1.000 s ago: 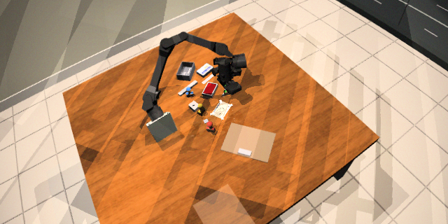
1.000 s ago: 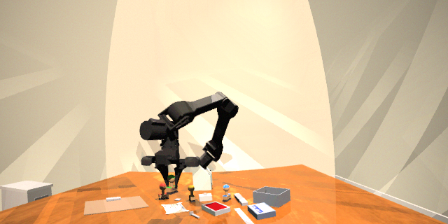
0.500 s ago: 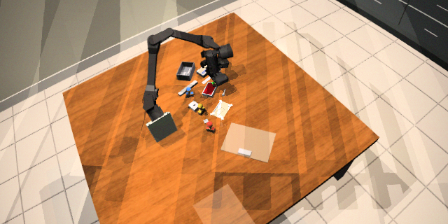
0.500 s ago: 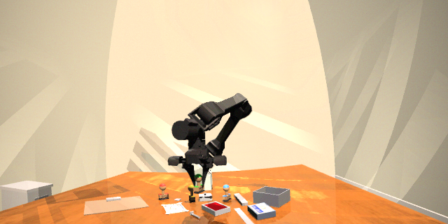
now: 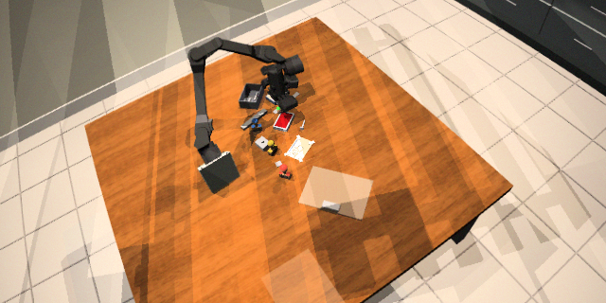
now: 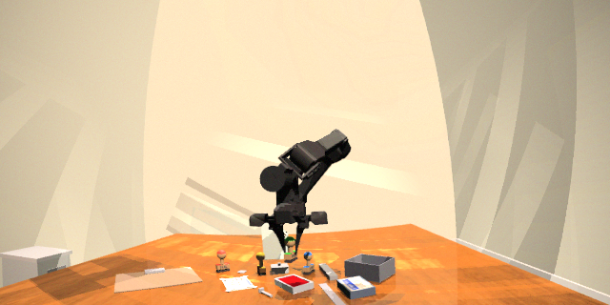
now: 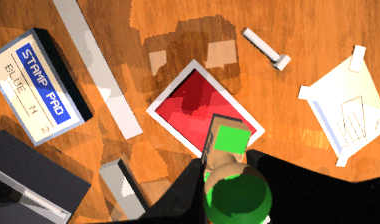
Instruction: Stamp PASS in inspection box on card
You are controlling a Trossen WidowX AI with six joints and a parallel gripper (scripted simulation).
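My gripper tip is 8 cm above the red ink pad. The rest, counted from my gripper tip: bolt: 5 cm ahead, 7 cm to the right, 8 cm below; blue-knobbed stamp: 11 cm behind, 4 cm to the left, 7 cm below; green-knobbed stamp: right at my gripper tip.
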